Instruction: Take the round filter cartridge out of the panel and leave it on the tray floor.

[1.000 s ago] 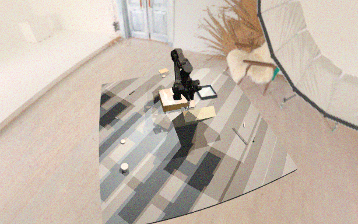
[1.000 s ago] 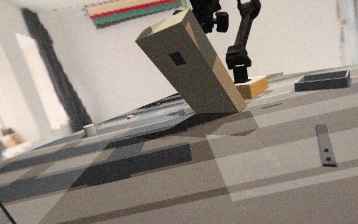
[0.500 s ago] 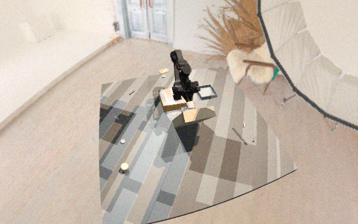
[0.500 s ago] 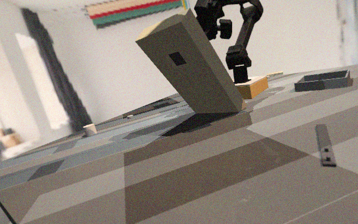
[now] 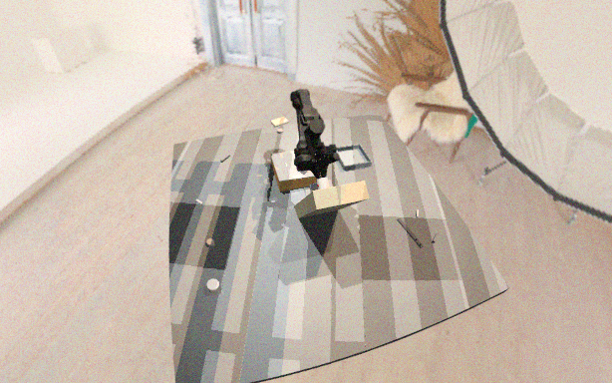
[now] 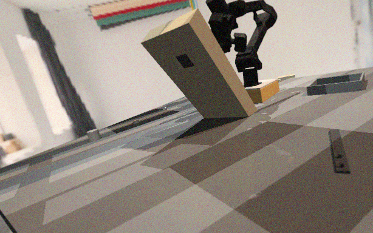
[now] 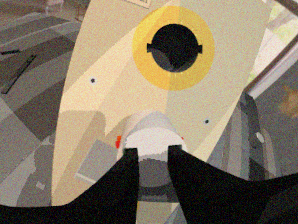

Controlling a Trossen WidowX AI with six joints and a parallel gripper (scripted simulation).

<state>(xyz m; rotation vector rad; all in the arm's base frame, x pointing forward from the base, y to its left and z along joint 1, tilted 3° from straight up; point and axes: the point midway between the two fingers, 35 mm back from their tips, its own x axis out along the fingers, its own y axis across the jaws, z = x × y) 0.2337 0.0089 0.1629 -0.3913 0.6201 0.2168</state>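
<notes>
Now: gripper tip 1 cm short of the grey filter cartridge and 1 cm above it. Round my gripper tip: tan service panel (5 cm below, 5 cm ahead, 1 cm to the left); tray (34 cm behind, 26 cm to the left, 20 cm below).
</notes>
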